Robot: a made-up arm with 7 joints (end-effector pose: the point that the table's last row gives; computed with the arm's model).
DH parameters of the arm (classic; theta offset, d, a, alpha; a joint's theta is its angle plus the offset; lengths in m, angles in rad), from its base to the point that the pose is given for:
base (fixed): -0.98 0 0.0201 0
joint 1: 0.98 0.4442 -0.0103 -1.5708
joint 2: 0 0.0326 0.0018 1.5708
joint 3: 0 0.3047 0.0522 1.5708
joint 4: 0 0.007 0.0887 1.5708
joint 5: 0 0.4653 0.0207 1.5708
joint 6: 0 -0.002 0.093 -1.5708
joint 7: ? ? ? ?
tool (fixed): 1.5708 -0.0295 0 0
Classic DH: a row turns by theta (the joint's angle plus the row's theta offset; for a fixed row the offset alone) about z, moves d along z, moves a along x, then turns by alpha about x.
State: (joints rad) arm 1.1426 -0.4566 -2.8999 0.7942 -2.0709 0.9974 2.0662
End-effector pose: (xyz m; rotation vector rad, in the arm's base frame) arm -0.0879 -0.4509 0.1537 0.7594 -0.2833 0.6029
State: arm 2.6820 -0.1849 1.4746 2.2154 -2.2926 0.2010 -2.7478
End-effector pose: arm -0.0641 -0.5709 1.0884 -1.3726 0.1413 1.2892
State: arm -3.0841 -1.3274 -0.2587 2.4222 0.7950 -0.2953 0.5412
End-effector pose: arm 0.7490 0.1308 0.8674 -0.9156 2.2892 1.2166
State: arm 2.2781 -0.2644 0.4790 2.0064 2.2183 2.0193 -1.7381
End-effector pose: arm -0.3584 -0.0818 1.1490 0.5825 0.9567 1.7131
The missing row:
joint 7: -1.5708 0.0792 0.0067 -1.5708
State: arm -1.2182 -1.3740 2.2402 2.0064 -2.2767 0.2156 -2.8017
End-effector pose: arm 0.1718 0.7331 0.1444 -0.3895 0.0070 -2.1128
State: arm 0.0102 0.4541 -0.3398 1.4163 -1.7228 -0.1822 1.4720
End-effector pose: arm 0.6439 -0.0595 0.4250 0.9711 0.3571 2.8854
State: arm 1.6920 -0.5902 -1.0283 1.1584 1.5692 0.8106 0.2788
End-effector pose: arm 0.4905 0.1911 0.7548 -1.4440 1.7607 -0.5444
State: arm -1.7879 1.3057 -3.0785 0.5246 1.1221 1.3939 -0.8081
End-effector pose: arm 0.0475 0.2243 0.7609 -0.4819 -0.3236 -0.5830
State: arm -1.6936 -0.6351 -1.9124 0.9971 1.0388 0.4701 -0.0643
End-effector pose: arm -0.4608 0.2966 0.3800 -1.8216 -0.7763 -0.1431
